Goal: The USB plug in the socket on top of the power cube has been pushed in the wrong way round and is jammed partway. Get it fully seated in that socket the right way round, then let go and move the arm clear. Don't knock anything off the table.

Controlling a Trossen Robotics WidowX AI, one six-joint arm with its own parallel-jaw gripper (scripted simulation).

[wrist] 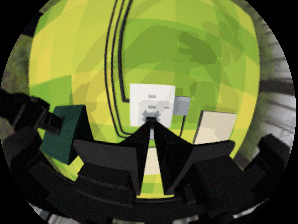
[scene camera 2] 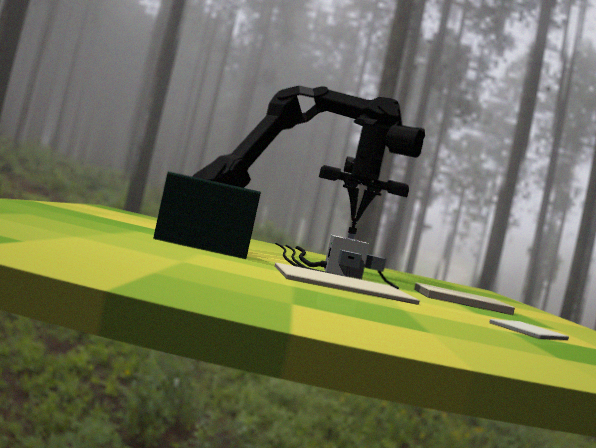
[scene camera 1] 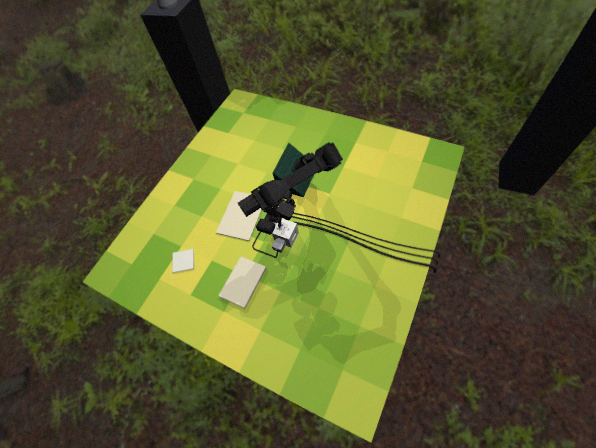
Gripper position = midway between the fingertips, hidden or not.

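Observation:
There is a white tile [scene camera 2: 533,331] in the scene, but the wrist view does not show the tile, which is hidden by my gripper. A USB plug is held in my gripper [scene camera 2: 354,221]. I can see my gripper [scene camera 1: 279,222] from elsewhere as well, and again there is my gripper [wrist: 151,124].

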